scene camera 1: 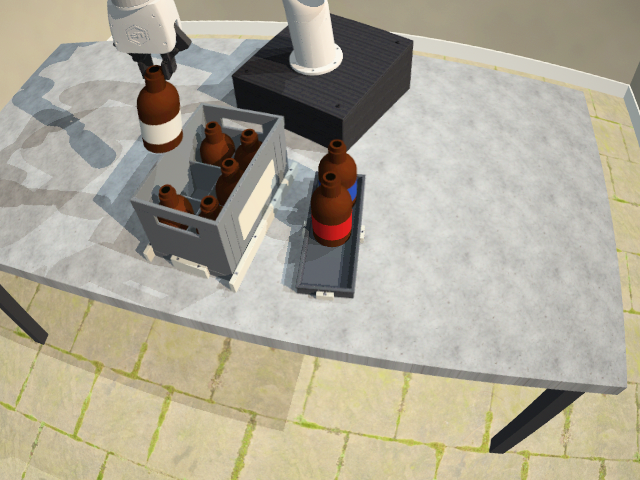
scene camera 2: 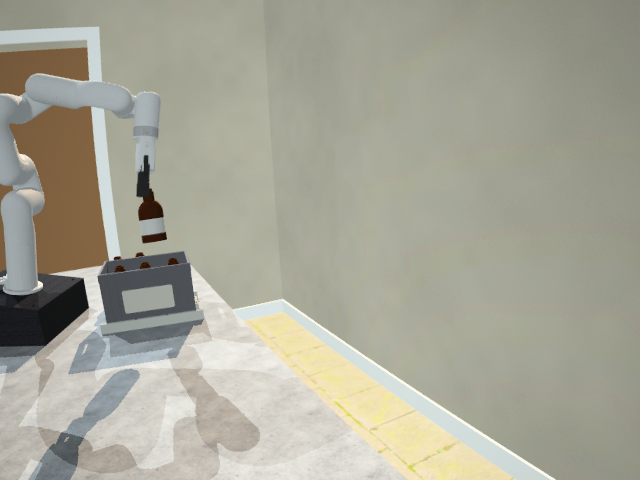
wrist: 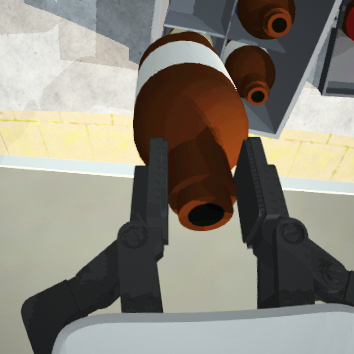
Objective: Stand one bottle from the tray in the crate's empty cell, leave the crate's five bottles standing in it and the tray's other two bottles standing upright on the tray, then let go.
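Frame: origin at the arm's base, x up, y right, z ahead, level; millimetres.
Where they show: gripper, fingertip midpoint: [scene camera 1: 159,73] [scene camera 2: 142,197] [wrist: 202,156]; arm's base at its link origin: [scene camera 1: 316,58] [scene camera 2: 23,288].
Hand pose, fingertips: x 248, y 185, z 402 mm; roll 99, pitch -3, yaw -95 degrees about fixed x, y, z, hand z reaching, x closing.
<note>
Each offset is from my fingertips to the top centre of the thing. "spot": to the spot under its first point.
My gripper [scene camera 1: 156,73] [scene camera 2: 143,192] [wrist: 202,156] is shut on the neck of the white-label brown bottle @[dy +8, dx +23, dz +17 mm] [scene camera 1: 160,116] [scene camera 2: 151,217] [wrist: 192,112]. The bottle hangs above crate height, leaning slightly in the scene camera 2 view. In the scene camera 1 view it shows left of the crate's back part. The grey crate @[dy -44, dx -203, dz -12 mm] [scene camera 1: 191,245] [scene camera 2: 113,297] holds five brown bottles. Its empty cell @[spot: dy +3, dx -332, dz -66 mm] [scene camera 1: 204,179] is the middle one of the left column in the scene camera 1 view. The blue-label bottle @[dy -271, dx -218, dz -74 mm] [scene camera 1: 337,161] and the red-label bottle @[dy -269, dx -218, dz +8 mm] [scene camera 1: 330,206] stand upright on the dark tray @[spot: dy -268, dx -373, dz +95 mm] [scene camera 1: 325,269].
The black robot base block [scene camera 1: 289,111] [scene camera 2: 62,315] stands behind the crate and tray in the scene camera 1 view. Pale strips [scene camera 1: 248,258] [scene camera 2: 149,322] lie along the crate's foot. Small pale blocks @[spot: dy -274, dx -364, dz +155 mm] [scene camera 1: 324,295] sit at the tray's edges. The crate walls rise around the cells.
</note>
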